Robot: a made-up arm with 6 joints. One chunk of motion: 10 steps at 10 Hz.
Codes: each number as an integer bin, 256 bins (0 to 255) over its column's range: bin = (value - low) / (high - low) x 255, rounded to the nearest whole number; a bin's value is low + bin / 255 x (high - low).
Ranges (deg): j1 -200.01..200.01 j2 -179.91..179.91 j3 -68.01..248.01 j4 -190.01..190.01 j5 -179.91..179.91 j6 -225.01..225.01
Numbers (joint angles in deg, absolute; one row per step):
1: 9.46 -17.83 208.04 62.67 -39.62 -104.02
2: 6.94 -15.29 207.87 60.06 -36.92 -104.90
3: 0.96 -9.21 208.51 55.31 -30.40 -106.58
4: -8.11 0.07 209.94 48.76 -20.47 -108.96
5: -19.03 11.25 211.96 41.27 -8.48 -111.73
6: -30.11 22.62 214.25 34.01 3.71 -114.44
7: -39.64 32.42 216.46 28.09 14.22 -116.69
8: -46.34 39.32 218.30 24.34 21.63 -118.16
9: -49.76 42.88 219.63 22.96 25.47 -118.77
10: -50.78 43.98 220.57 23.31 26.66 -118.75
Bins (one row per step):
1: 134 115 223 170 99 69
2: 132 117 223 168 101 68
3: 128 121 223 165 106 67
4: 122 128 224 160 113 66
5: 115 135 226 155 121 64
6: 108 144 228 150 130 63
7: 102 150 230 146 138 61
8: 98 155 231 144 143 61
9: 96 158 232 143 146 60
10: 95 159 233 143 146 60

